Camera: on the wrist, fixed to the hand. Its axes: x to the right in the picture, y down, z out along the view.
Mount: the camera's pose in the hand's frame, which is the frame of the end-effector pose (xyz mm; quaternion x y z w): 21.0 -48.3 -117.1 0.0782 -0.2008 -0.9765 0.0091
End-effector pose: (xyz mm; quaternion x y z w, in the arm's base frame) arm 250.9 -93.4 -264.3 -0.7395 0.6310 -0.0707 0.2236
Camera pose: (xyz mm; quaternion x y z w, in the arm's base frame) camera 253.2 -136.9 -143.5 -0.6196 -0.7668 -0.1198 0.1175
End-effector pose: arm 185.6 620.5 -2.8 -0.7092 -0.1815 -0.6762 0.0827
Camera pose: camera 59.4 625.5 20.2 -0.0415 0.7636 -0.0697 0.6405
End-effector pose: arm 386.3 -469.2 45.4 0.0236 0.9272 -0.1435 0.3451
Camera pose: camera 289.3 -483.5 128.3 -0.9070 -0.0490 -0.4155 0.0473
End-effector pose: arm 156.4 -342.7 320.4 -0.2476 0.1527 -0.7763 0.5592
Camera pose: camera 47.8 -351.3 252.4 0.2635 0.4134 0.5153 0.7029
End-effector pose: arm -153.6 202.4 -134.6 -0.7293 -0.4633 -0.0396 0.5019
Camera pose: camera -128.5 129.0 -32.3 -0.4771 0.8202 0.3078 0.0701
